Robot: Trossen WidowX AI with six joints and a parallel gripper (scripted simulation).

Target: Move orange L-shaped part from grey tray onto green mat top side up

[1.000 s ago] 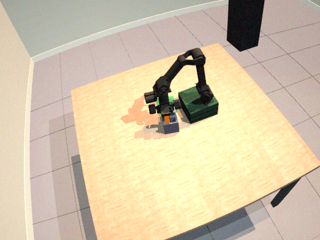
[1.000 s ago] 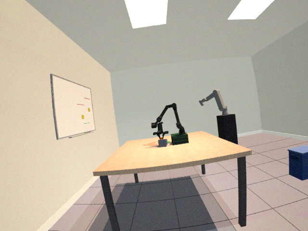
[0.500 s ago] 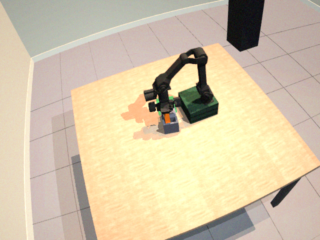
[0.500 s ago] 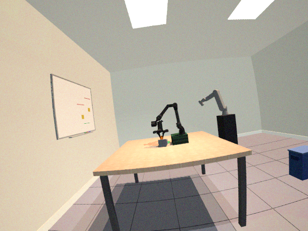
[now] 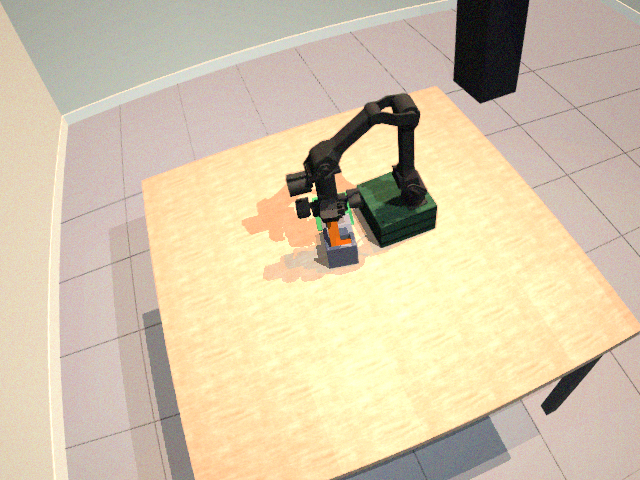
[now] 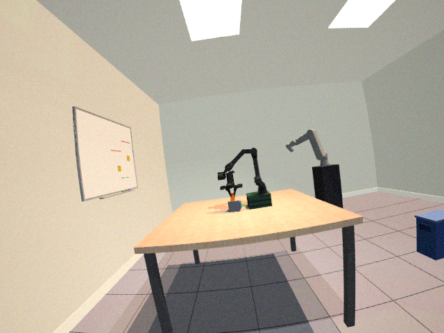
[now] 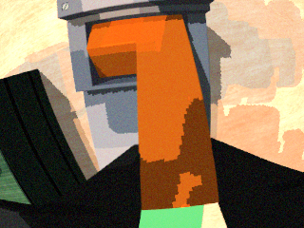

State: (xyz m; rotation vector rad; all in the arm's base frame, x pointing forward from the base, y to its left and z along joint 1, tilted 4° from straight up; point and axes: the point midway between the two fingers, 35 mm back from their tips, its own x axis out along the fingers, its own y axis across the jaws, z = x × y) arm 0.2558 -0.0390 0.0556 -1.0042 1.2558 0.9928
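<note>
The green mat is 5 cm behind my gripper tip, 14 cm to the right of it and 13 cm below it. From my gripper tip the other things lie so: orange L-shaped part: 1 cm behind, 3 cm to the left, 3 cm below.
</note>
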